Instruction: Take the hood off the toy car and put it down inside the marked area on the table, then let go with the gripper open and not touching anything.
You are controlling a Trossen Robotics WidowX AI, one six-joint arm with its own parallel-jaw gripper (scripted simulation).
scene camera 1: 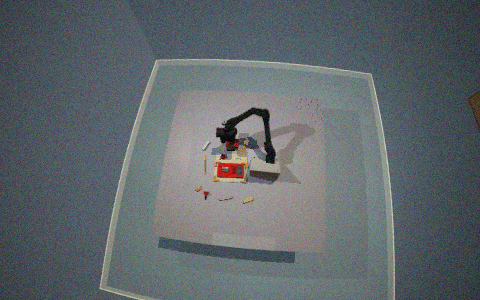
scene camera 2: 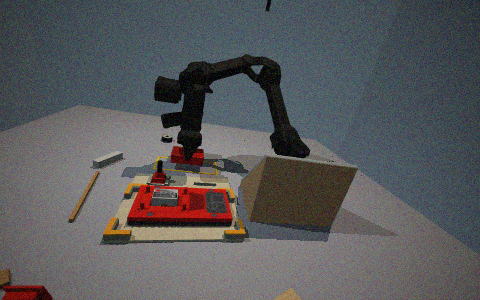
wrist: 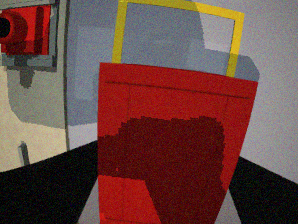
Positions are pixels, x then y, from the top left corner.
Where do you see a red toy car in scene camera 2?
195,206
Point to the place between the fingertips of the gripper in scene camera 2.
187,155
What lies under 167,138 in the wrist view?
A hood.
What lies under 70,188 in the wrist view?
The gripper.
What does the gripper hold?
A hood.
